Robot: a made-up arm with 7 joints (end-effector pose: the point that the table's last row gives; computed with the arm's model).
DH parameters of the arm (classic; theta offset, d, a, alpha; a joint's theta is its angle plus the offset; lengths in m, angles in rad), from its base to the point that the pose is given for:
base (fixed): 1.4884 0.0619 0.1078 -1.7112
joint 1: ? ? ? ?
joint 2: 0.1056 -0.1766 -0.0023 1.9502
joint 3: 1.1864 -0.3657 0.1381 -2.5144
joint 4: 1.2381 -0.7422 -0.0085 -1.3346
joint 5: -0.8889 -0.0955 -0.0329 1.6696
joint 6: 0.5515 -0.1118 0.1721 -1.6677
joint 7: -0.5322 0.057 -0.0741 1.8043
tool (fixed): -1.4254 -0.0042 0 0
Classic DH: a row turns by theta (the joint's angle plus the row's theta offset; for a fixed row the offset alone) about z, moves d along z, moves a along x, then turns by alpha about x.
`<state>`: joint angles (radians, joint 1 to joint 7).
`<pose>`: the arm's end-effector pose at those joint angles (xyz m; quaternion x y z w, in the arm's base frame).
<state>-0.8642 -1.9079 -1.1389 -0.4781 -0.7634 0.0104 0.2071</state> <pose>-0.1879 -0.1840 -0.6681 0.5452 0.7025 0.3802 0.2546</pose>
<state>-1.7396 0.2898 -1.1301 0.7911 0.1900 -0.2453 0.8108</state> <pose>0.1052 0.2811 -0.7110 0.0035 0.2846 -0.3126 0.9062</pose>
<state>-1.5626 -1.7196 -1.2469 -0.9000 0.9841 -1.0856 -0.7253</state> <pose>-0.1080 0.4298 -0.9422 0.3899 0.3354 0.5825 0.6294</pose>
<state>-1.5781 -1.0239 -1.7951 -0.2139 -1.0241 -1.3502 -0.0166</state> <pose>0.0861 0.2119 -0.7148 -0.3120 0.7653 0.5027 0.2537</pose>
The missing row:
joint 1: -1.1824 -0.1303 -0.4627 -1.8222
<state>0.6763 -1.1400 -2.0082 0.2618 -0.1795 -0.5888 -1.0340</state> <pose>0.1478 -0.7302 0.5272 0.0462 -0.7698 0.5297 0.3532</pose>
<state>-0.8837 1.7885 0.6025 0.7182 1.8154 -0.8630 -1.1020</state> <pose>0.7393 -0.1070 -0.0283 -0.4276 -0.4858 0.1824 0.7403</pose>
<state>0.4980 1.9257 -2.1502 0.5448 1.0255 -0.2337 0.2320</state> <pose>-0.3603 -0.3334 0.3708 0.3815 -0.7958 0.4702 0.0008</pose>
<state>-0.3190 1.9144 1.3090 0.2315 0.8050 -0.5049 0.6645</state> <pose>0.5877 0.1503 -0.0110 -0.4643 -0.7325 0.0408 0.4963</pose>
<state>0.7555 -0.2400 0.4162 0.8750 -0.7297 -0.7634 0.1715</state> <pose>-0.0784 0.1237 0.0776 -0.7513 -0.5118 0.3973 0.1251</pose>
